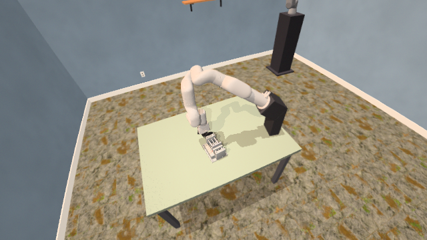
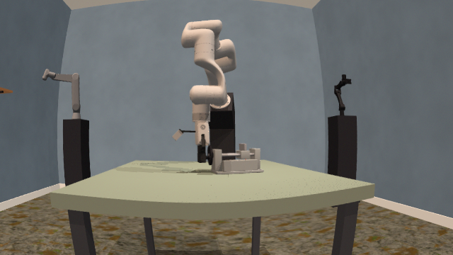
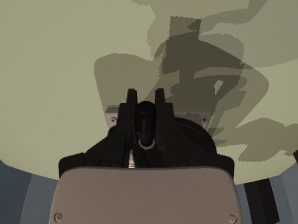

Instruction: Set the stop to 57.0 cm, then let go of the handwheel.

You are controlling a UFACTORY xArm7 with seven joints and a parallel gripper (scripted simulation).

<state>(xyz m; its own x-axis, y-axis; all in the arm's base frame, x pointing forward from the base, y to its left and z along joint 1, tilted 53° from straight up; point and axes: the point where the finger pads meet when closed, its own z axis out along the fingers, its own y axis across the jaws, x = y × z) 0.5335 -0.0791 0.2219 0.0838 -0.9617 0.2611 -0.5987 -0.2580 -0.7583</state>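
The black handwheel is 1 cm behind my hand and 2 cm to the left of it. Also, from my hand: grey stop block 4 cm behind, 18 cm to the left, 2 cm above.
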